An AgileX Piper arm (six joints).
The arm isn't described. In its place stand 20 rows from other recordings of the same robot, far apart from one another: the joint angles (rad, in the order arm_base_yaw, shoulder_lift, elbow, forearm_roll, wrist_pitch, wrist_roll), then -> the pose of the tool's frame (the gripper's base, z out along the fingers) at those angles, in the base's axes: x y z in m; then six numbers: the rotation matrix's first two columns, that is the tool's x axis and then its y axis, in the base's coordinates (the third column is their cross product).
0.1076 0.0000 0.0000 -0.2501 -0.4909 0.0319 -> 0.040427 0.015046 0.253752 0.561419 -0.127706 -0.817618 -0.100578 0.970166 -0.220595
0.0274 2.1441 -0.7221 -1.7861 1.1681 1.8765 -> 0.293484 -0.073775 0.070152 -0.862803 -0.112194 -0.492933 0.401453 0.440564 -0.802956
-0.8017 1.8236 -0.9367 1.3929 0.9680 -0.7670 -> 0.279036 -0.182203 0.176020 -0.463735 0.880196 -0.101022 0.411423 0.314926 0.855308
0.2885 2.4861 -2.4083 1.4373 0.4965 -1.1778 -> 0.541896 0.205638 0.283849 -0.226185 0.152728 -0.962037 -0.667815 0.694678 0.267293
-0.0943 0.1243 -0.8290 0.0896 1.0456 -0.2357 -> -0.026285 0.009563 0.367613 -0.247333 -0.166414 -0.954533 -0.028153 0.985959 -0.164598
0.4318 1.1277 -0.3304 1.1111 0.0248 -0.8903 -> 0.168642 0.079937 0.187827 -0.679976 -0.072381 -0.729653 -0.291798 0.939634 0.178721
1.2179 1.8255 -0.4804 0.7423 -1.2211 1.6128 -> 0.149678 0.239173 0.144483 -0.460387 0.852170 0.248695 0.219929 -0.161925 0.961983
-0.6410 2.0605 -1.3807 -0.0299 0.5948 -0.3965 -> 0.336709 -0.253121 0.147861 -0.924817 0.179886 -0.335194 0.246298 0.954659 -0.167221
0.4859 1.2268 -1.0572 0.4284 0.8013 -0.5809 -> 0.209294 0.141241 0.338688 -0.463959 -0.536305 -0.705066 -0.776559 0.629212 0.032397
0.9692 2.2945 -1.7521 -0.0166 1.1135 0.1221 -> 0.256372 0.371063 0.127566 -0.656635 -0.754199 -0.003846 -0.754088 0.656612 -0.014549
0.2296 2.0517 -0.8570 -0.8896 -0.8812 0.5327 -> 0.340109 0.135499 0.108981 -0.330984 -0.186153 -0.925093 -0.756776 0.637978 0.142385
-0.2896 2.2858 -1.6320 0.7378 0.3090 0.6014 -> 0.484328 -0.124895 0.131067 -0.035521 0.998767 -0.034689 0.700301 0.049640 0.712119
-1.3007 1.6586 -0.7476 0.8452 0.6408 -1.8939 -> 0.112015 -0.252057 0.153830 -0.861341 0.039202 -0.506512 0.096959 0.991377 -0.088154
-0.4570 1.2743 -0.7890 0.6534 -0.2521 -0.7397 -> 0.247246 -0.136952 0.309872 -0.232019 0.002222 -0.972709 0.548886 0.825877 -0.129039
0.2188 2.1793 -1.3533 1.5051 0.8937 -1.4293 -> 0.406641 0.162921 0.138199 -0.737533 -0.140259 -0.660585 -0.627452 0.504014 0.593526
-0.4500 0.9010 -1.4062 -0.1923 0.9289 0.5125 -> 0.116262 -0.071631 0.497677 -0.050851 0.448348 -0.892412 0.628752 0.708626 0.320187
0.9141 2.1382 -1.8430 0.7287 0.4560 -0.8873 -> 0.288997 0.418628 0.264003 -0.125415 -0.491782 -0.861639 -0.956707 0.289871 -0.026192
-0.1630 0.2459 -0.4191 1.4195 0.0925 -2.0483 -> 0.060565 -0.001539 0.337109 0.150881 -0.618921 -0.770825 0.201697 0.782623 -0.588914
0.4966 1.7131 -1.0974 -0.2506 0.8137 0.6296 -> 0.295813 0.141644 0.202770 -0.955377 -0.025492 -0.294287 -0.011072 0.998659 -0.050564
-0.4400 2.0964 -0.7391 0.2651 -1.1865 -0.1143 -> 0.314694 -0.172582 0.106450 -0.094948 0.030905 -0.995002 0.630760 0.775137 -0.036114
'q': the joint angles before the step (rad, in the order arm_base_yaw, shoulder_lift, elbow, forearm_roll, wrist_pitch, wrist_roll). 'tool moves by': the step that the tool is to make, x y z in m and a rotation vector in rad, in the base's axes. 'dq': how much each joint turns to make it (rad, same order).
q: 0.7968 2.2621 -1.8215 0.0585 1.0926 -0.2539
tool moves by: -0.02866 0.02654 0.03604 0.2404 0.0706 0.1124
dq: 0.0407 -0.0686 0.0000 0.2606 -0.0321 -0.1640
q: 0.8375 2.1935 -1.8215 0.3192 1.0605 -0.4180
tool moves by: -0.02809 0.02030 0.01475 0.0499 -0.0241 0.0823
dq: 0.0715 -0.0298 0.0000 0.0222 -0.0180 -0.0242
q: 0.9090 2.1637 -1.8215 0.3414 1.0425 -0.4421
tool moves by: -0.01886 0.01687 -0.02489 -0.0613 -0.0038 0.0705
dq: 0.0607 0.0516 0.0000 -0.0404 -0.0046 0.0000
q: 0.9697 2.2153 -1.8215 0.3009 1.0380 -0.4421
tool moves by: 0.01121 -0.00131 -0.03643 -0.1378 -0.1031 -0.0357
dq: 0.0108 0.0727 0.0000 -0.1949 -0.0358 0.1093
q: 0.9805 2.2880 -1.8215 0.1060 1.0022 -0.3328
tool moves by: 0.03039 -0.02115 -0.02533 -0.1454 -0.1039 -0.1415
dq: -0.0433 0.0534 0.0000 -0.2159 0.0064 0.1857
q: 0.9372 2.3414 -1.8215 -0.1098 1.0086 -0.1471
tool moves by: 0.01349 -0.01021 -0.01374 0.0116 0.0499 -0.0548
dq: -0.0444 0.0286 0.0000 0.0530 -0.0082 -0.0119
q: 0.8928 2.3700 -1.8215 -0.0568 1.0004 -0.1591
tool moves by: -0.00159 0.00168 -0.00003 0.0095 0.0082 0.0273
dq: 0.0019 0.0000 -0.0001 0.0178 -0.0036 -0.0334
